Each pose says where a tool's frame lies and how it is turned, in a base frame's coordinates. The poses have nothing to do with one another.
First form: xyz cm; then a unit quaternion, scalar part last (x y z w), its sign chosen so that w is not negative.
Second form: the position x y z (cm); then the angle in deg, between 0 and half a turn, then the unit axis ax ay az. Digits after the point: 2 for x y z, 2 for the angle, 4 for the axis.
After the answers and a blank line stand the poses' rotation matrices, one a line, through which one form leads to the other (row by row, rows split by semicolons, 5 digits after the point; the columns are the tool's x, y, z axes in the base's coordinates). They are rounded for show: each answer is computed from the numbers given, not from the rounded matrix.
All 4 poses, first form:
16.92, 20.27, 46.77, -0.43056, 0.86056, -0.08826, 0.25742
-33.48, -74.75, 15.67, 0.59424, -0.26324, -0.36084, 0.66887
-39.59, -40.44, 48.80, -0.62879, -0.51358, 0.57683, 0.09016
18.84, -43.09, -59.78, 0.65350, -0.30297, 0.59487, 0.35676
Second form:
16.92, 20.27, 46.77, 150.17, -0.4456, 0.8906, -0.0913
-33.48, -74.75, 15.67, 96.04, 0.7994, -0.3541, -0.4854
-39.59, -40.44, 48.80, 169.65, -0.6314, -0.5157, 0.5792
18.84, -43.09, -59.78, 138.20, 0.6995, -0.3243, 0.6368

-0.49671 -0.69561 0.51905; -0.78648 0.61366 0.06976; -0.36705 -0.37358 -0.85189
0.60100 0.16985 -0.78099; -0.79556 0.03336 -0.60496; -0.07670 0.98490 0.15517
-0.19299 0.54185 -0.81802; 0.74988 -0.45622 -0.47911; -0.63280 -0.70588 -0.31828
0.10868 -0.82043 0.56132; 0.02847 -0.56186 -0.82674; 0.99367 0.10583 -0.03771

